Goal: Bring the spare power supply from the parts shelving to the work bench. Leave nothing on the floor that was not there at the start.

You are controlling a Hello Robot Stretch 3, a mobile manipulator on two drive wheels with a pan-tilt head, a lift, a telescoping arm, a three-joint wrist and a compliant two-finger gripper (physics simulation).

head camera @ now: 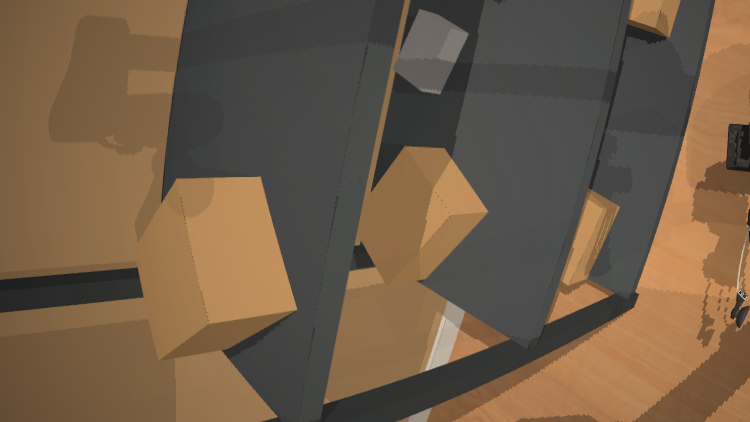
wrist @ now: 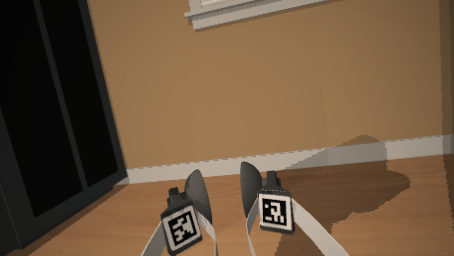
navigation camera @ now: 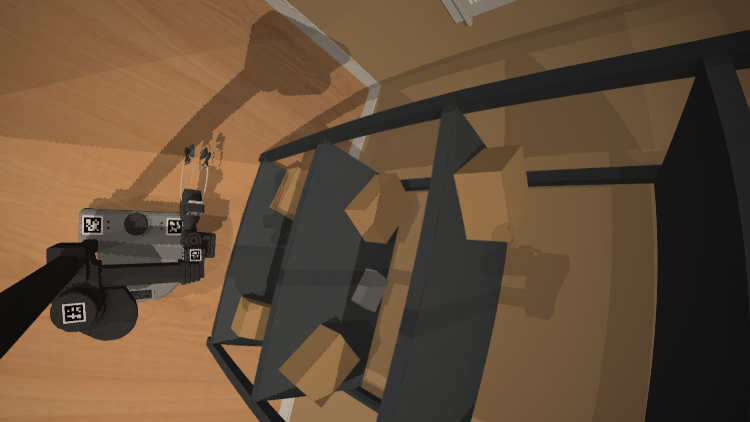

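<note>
The spare power supply, a plain grey box (head camera: 430,52) (navigation camera: 369,290), sits toward the back of a middle shelf of the dark parts shelving (head camera: 482,362) (navigation camera: 367,121). My gripper (navigation camera: 197,155) (wrist: 223,183) is open, its two fingertips apart with bare space between them. It is outside the shelving, over the wood floor on its front side, and points along the shelf front rather than into it. In the head camera view part of one finger shows at the right edge. The work bench does not show in these views.
Cardboard boxes stand on either side of the grey box, one (head camera: 424,215) (navigation camera: 377,209) and another (navigation camera: 319,364). A larger box (head camera: 215,251) (navigation camera: 490,199) is on the shelf above. Smaller boxes (navigation camera: 290,194) (navigation camera: 250,319) sit lower. A dark panelled unit (wrist: 106,100) stands left in the wrist view.
</note>
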